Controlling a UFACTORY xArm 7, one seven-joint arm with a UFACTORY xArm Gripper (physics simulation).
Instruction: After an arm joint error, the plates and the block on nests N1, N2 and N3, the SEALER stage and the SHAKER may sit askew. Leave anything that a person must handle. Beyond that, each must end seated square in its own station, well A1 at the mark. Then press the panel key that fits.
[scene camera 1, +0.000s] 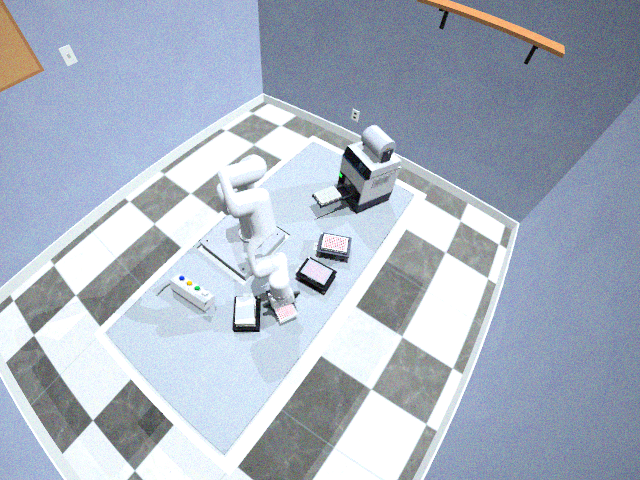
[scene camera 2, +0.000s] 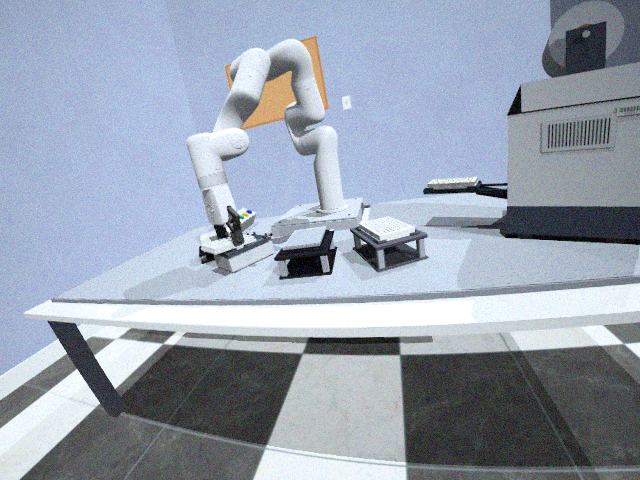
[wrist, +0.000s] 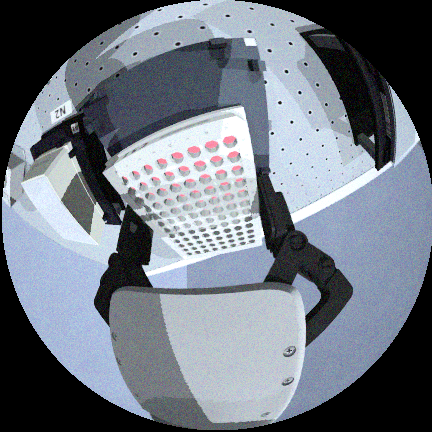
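My gripper (scene camera 1: 281, 302) (scene camera 2: 229, 236) (wrist: 195, 199) is shut on a white well plate (scene camera 1: 285, 313) (wrist: 200, 187) with red wells. The plate overhangs a dark-topped station (scene camera 2: 245, 259) (wrist: 170, 95), likely the SHAKER; contact is unclear. A pale block (scene camera 1: 244, 312) (wrist: 60, 210) sits on a black nest (scene camera 1: 246, 328) beside it; the wrist view shows an N2 label (wrist: 61, 111) there. A pinkish plate (scene camera 1: 316, 272) (scene camera 2: 305, 238) lies on a slanted black nest (scene camera 2: 305, 254). Another plate (scene camera 1: 334, 242) (scene camera 2: 387, 227) lies on a dark nest (scene camera 2: 421, 235). The sealer stage carries a plate (scene camera 1: 327, 195) (scene camera 2: 452, 182).
The sealer machine (scene camera 1: 382, 183) (scene camera 2: 573, 175) stands at the far end, its stage extended. The key panel (scene camera 1: 191, 294) has blue, yellow, green and white keys and stands behind the block's nest. The black nest (wrist: 360, 95) at the wrist view's right is close to the station.
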